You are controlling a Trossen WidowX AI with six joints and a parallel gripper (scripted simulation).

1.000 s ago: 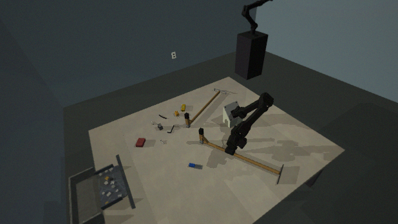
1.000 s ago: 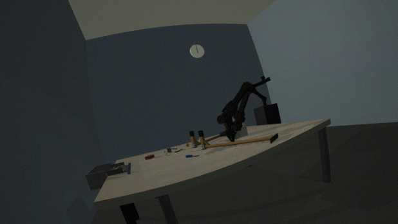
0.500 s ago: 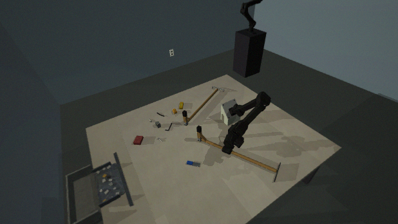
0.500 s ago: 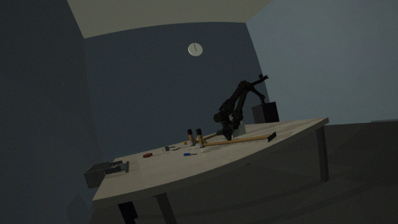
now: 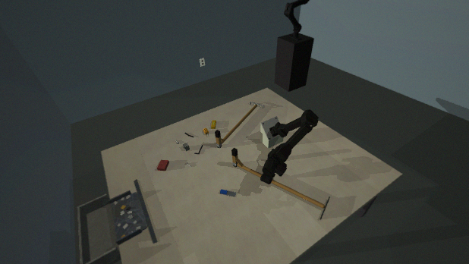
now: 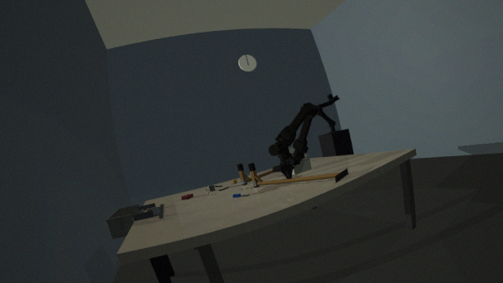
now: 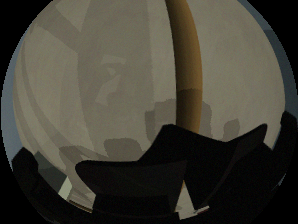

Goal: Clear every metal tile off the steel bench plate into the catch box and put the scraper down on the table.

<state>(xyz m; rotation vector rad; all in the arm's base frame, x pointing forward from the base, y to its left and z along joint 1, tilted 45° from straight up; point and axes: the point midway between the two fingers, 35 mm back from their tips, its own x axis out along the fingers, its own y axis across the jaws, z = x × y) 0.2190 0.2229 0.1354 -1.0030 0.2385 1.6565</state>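
The long scraper is 40 mm to the left of my gripper tip and 50 mm above it. The rest, counted from my gripper tip: black hex key 280 mm ahead, 470 mm to the right, 10 mm below; then orange screwdriver 150 mm ahead, 620 mm to the right; then blue piece 270 mm ahead, 60 mm to the right, 10 mm below.
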